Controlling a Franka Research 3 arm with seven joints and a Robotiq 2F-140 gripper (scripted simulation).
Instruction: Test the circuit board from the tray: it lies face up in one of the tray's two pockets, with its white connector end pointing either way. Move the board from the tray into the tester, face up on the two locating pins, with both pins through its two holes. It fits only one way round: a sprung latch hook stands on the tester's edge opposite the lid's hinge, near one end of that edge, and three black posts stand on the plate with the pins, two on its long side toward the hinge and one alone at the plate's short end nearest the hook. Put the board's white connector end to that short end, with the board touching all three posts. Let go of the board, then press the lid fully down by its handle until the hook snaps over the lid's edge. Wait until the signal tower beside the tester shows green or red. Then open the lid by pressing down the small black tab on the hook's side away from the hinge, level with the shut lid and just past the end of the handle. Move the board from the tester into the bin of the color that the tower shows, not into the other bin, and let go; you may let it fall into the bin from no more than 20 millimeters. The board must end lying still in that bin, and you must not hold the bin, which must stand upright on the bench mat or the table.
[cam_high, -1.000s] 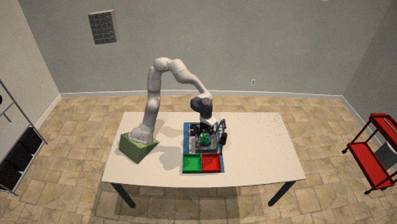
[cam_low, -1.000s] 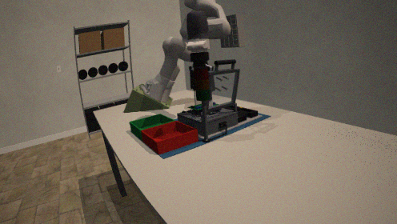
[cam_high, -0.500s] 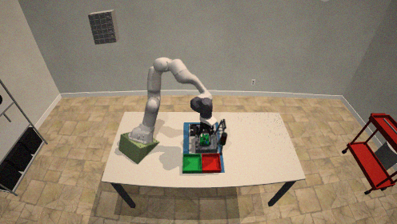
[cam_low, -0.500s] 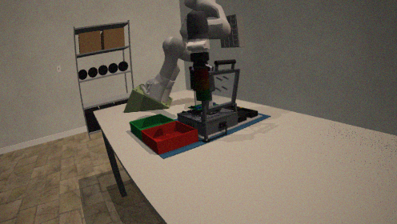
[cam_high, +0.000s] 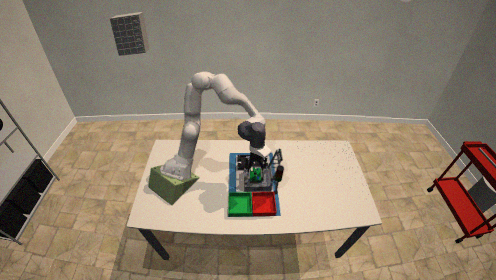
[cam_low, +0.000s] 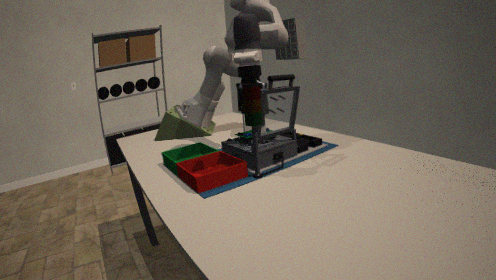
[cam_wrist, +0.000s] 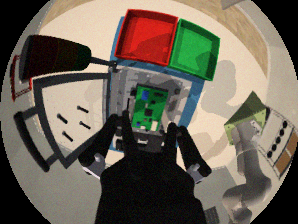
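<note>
My hand is 20 mm above the green circuit board. From my hand the other things lie so: plate 10 mm ahead, 10 mm to the left, 40 mm below; then red bin 40 mm ahead, 200 mm to the right, 90 mm below; then clear lid 130 mm ahead, 80 mm above.
</note>
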